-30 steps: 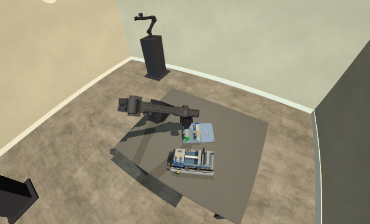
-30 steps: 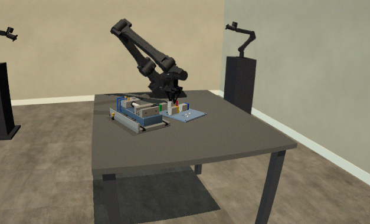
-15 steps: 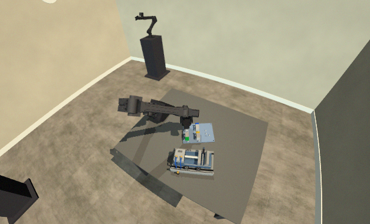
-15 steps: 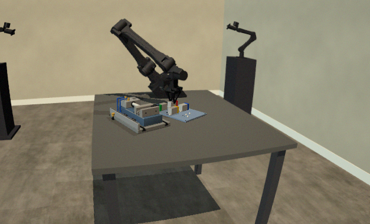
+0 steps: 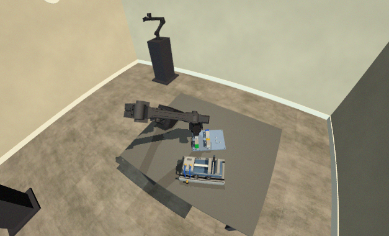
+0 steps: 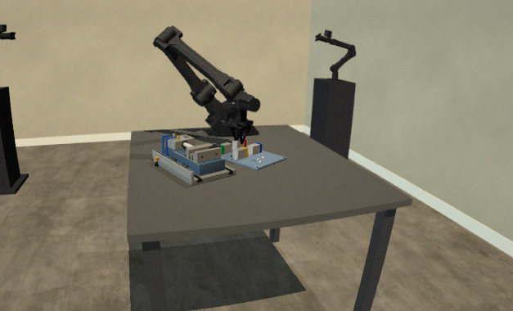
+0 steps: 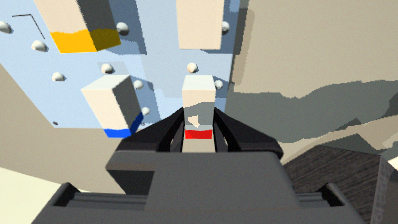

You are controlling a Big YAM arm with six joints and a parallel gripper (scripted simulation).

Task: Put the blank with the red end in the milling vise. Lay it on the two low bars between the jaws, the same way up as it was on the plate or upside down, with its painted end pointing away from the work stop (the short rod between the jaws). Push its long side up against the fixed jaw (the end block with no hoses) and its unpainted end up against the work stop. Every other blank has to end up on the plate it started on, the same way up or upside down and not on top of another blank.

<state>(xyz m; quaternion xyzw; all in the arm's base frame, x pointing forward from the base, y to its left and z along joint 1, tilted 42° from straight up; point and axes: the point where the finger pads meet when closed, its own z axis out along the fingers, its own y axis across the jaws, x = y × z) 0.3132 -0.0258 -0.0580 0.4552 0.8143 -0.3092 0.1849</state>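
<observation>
My gripper is now 20 mm above the grey bar with red end. The rest, counted from my hand: light blue plate: 100 mm ahead, 10 mm to the left, 40 mm below; blue-ended blank: 80 mm ahead, 50 mm to the left, 20 mm below; green-ended blank: 50 mm ahead, 80 mm to the right, 20 mm below.
</observation>
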